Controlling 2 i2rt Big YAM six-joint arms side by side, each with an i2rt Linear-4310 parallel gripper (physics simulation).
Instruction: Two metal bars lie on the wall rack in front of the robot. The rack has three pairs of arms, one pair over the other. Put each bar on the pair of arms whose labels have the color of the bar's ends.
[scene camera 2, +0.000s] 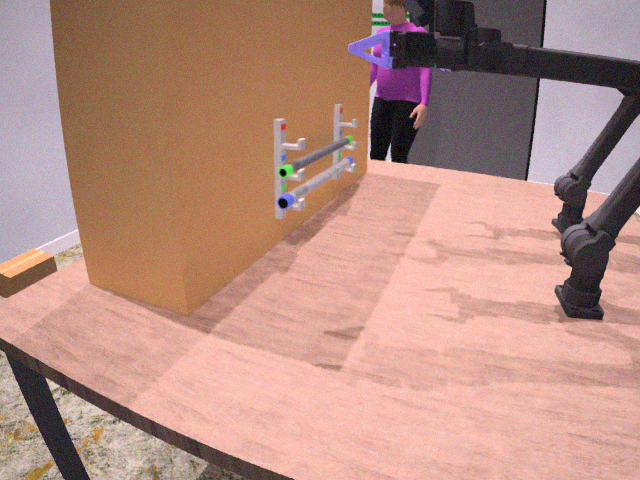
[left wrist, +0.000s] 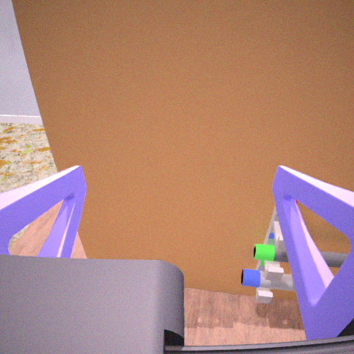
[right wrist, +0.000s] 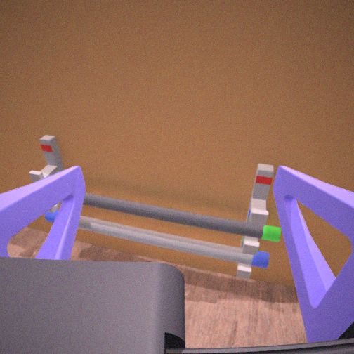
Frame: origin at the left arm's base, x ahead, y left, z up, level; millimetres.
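Where they show: left gripper, between the fingertips: (scene camera 2: 352, 49); left arm's base, origin of its link: (scene camera 2: 577, 304).
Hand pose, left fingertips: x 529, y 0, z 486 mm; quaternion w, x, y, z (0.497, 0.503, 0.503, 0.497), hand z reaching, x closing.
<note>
Each offset is from my left fingertips to the top centre of the thing. Level surfaces: height alone.
A dark grey bar with green ends {dx +133, dy -369, dz -272 mm} (scene camera 2: 317, 154) (left wrist: 264, 252) (right wrist: 175, 215) lies on the middle arms of the rack {dx +167, dy -159, dz -163 mm} (scene camera 2: 278, 142) (right wrist: 261, 192), whose labels are blue. A light grey bar with blue ends {dx +130, dy -361, dz -342 mm} (scene camera 2: 317, 179) (left wrist: 251, 278) (right wrist: 165, 242) lies on the lowest arms, whose labels are green. The top arms, with red labels, hold no bar. My left gripper (scene camera 2: 351, 48) (left wrist: 178, 176) is open and empty, above rack height and away from the bars. My right gripper (right wrist: 178, 176) is open and empty, facing the wall above the rack; it is mostly hidden behind the left arm in scene camera 2.
The brown wall panel (scene camera 2: 206, 129) (left wrist: 175, 125) (right wrist: 175, 100) stands on the wooden table {dz -486 mm} (scene camera 2: 413, 413) and carries the rack. Its near edge shows at the left of the left wrist view. A person in a purple top (scene camera 2: 400, 85) stands behind the table.
</note>
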